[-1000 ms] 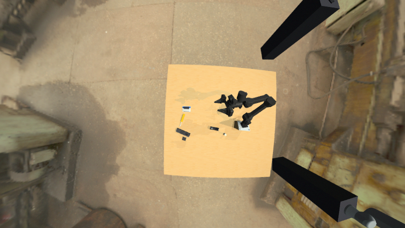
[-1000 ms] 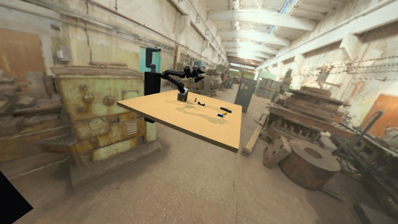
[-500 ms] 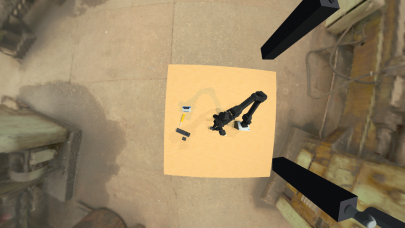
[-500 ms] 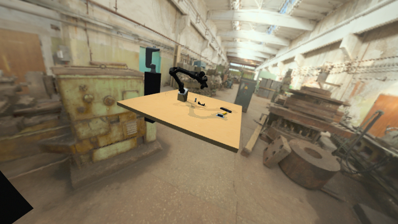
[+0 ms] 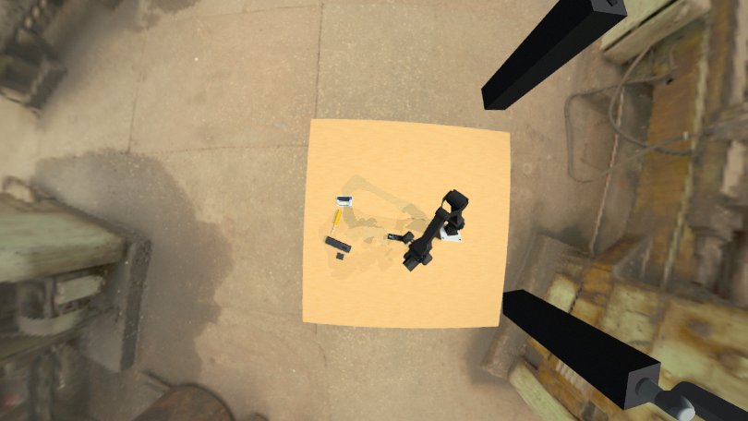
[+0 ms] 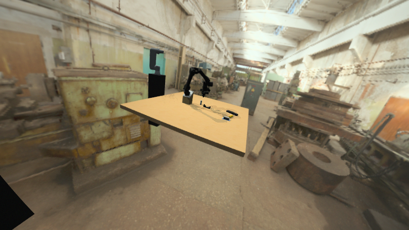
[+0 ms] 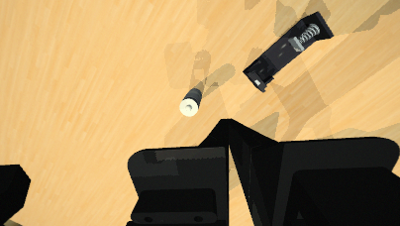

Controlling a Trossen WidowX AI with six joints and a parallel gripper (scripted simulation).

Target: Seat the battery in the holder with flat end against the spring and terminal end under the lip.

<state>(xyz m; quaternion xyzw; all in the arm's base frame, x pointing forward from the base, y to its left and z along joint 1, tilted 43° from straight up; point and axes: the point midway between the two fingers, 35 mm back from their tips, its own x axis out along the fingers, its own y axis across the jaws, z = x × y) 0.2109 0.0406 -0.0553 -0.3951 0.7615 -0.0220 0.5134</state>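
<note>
Right now my gripper tip is 30 mm past the battery, 30 mm to the right of it and 90 mm above it. From my gripper tip the other things lie so: yellow screwdriver: 440 mm ahead, 150 mm to the right, 110 mm below; then black battery door: 430 mm ahead, 50 mm to the left, 120 mm below; then black remote control: 430 mm ahead, 20 mm to the right, 100 mm below.
</note>
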